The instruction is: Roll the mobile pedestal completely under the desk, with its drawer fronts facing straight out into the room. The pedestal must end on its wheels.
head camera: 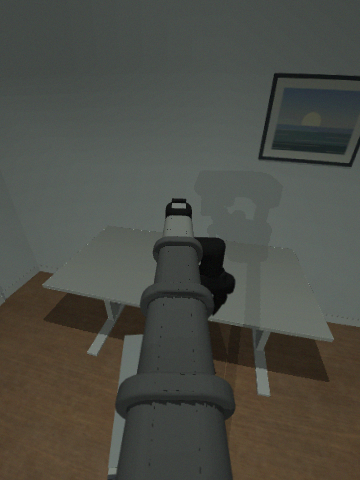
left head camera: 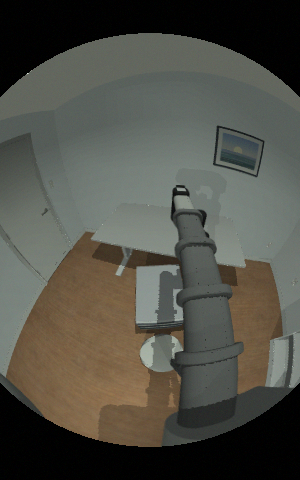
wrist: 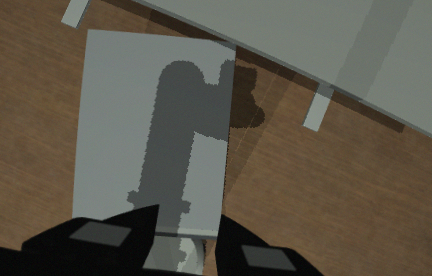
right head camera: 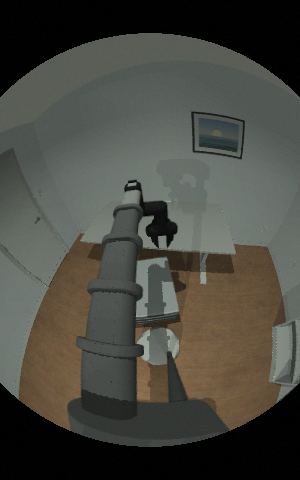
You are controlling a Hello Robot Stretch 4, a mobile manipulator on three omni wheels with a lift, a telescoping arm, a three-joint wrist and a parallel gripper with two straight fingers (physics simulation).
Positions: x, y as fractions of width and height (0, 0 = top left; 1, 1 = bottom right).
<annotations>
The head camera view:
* gripper: 0.57, 0.65
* white desk: 0.76, 0.61
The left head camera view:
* white desk: 0.50, 0.48
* framed picture: 0.78, 0.31
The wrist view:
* gripper: 0.43, 0.83
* white desk: 0.86, 0.22
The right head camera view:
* white desk: 0.67, 0.47
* framed picture: 0.71, 0.28
</annotations>
